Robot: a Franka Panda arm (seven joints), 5 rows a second.
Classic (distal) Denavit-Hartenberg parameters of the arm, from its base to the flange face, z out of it. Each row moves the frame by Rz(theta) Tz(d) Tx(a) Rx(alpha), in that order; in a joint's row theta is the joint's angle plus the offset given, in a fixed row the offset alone. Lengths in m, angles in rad.
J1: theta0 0, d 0.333, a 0, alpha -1.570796
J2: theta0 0, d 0, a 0, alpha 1.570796
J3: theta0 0, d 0.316, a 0.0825, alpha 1.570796
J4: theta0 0, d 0, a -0.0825, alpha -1.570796
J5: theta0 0, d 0.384, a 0, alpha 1.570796
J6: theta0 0, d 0, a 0.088, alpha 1.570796
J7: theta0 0, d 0.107, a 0, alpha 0
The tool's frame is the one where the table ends.
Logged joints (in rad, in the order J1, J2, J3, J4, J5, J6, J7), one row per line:
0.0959, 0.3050, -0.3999, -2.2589, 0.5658, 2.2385, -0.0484
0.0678, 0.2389, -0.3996, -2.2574, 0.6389, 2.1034, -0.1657
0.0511, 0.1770, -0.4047, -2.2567, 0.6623, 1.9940, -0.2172
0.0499, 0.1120, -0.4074, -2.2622, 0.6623, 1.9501, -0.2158
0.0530, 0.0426, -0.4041, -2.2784, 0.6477, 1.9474, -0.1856
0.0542, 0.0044, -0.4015, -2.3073, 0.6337, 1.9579, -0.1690
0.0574, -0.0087, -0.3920, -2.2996, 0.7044, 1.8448, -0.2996
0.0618, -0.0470, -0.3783, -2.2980, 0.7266, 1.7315, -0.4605
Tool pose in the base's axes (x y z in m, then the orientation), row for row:
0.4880, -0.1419, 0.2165, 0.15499, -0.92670, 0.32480, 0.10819
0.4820, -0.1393, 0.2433, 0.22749, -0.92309, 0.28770, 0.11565
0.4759, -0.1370, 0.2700, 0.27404, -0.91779, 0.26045, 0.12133
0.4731, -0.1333, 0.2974, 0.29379, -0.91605, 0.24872, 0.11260
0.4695, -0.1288, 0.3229, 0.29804, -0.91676, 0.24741, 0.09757
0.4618, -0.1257, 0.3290, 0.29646, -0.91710, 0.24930, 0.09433
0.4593, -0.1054, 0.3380, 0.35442, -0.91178, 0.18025, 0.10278
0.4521, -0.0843, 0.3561, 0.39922, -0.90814, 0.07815, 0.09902
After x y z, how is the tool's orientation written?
As a quaternion, w x y z.
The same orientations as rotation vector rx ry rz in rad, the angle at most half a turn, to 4 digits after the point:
-2.6550, 0.9305, 0.3100
-2.5430, 0.7926, 0.3186
-2.4683, 0.7004, 0.3263
-2.4392, 0.6623, 0.2998
-2.4359, 0.6574, 0.2592
-2.4387, 0.6629, 0.2508
-2.3568, 0.4659, 0.2657
-2.2982, 0.1978, 0.2506

